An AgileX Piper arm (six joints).
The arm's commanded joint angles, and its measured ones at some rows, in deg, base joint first. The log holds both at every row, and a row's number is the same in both.
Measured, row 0: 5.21, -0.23, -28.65, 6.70, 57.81, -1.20
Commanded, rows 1 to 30: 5.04, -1.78, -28.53, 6.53, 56.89, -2.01; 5.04, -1.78, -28.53, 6.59, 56.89, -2.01; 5.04, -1.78, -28.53, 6.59, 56.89, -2.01; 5.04, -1.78, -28.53, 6.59, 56.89, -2.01; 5.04, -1.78, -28.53, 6.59, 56.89, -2.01; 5.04, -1.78, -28.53, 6.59, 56.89, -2.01; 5.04, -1.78, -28.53, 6.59, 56.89, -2.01; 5.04, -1.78, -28.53, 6.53, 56.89, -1.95; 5.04, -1.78, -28.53, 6.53, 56.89, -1.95; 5.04, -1.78, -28.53, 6.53, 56.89, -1.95; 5.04, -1.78, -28.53, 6.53, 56.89, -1.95; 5.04, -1.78, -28.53, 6.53, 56.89, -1.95; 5.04, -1.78, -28.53, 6.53, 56.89, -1.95; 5.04, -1.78, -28.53, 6.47, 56.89, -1.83; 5.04, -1.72, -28.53, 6.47, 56.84, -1.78; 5.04, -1.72, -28.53, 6.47, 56.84, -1.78; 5.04, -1.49, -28.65, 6.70, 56.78, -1.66; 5.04, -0.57, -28.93, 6.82, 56.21, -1.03; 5.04, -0.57, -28.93, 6.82, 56.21, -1.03; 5.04, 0.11, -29.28, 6.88, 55.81, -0.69; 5.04, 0.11, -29.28, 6.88, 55.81, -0.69; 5.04, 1.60, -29.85, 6.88, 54.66, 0.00; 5.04, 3.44, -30.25, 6.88, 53.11, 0.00; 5.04, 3.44, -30.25, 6.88, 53.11, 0.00; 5.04, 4.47, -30.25, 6.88, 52.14, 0.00; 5.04, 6.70, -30.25, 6.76, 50.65, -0.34; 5.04, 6.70, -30.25, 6.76, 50.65, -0.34; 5.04, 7.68, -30.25, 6.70, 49.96, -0.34; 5.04, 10.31, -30.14, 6.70, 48.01, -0.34; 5.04, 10.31, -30.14, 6.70, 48.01, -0.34
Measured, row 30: 5.21, 7.51, -29.79, 6.76, 51.17, -0.63
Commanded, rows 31 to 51: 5.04, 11.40, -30.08, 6.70, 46.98, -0.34; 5.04, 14.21, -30.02, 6.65, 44.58, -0.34; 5.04, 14.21, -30.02, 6.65, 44.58, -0.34; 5.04, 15.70, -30.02, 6.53, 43.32, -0.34; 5.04, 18.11, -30.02, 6.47, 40.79, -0.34; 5.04, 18.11, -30.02, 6.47, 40.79, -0.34; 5.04, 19.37, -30.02, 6.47, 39.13, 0.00; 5.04, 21.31, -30.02, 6.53, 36.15, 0.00; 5.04, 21.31, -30.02, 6.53, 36.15, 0.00; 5.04, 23.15, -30.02, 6.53, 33.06, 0.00; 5.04, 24.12, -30.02, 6.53, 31.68, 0.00; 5.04, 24.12, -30.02, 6.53, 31.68, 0.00; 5.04, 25.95, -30.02, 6.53, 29.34, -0.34; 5.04, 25.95, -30.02, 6.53, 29.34, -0.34; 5.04, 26.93, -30.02, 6.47, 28.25, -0.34; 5.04, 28.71, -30.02, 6.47, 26.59, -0.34; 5.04, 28.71, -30.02, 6.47, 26.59, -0.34; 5.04, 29.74, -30.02, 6.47, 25.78, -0.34; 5.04, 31.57, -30.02, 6.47, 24.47, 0.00; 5.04, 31.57, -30.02, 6.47, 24.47, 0.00; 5.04, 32.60, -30.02, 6.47, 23.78, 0.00
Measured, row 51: 5.21, 30.48, -29.79, 6.70, 26.59, -0.57
